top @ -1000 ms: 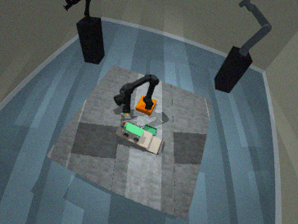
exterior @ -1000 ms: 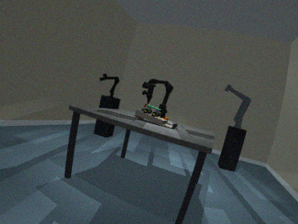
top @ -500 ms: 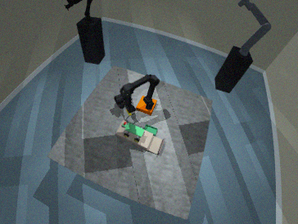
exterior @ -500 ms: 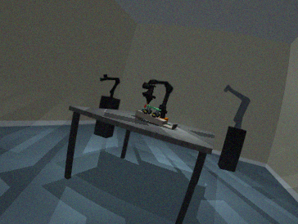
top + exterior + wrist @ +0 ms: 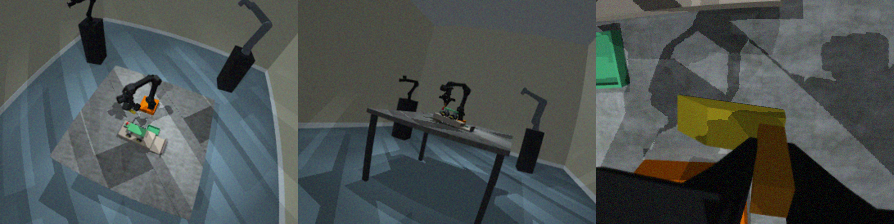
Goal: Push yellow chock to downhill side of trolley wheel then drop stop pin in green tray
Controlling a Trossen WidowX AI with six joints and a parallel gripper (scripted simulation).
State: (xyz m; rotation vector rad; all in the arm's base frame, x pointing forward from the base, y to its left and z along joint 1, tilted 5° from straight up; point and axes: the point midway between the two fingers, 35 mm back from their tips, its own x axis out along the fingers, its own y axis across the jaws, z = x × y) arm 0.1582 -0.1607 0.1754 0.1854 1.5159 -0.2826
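Now: the yellow chock 20 mm to the left of my gripper tip, 10 mm below it and 10 mm ahead of it. Round my gripper tip: beige ramp: 170 mm ahead, 130 mm below, 110 mm to the left; then stop pin: 130 mm ahead, 40 mm below, 10 mm to the left; then green trolley: 170 mm ahead, 110 mm to the left, 60 mm below.
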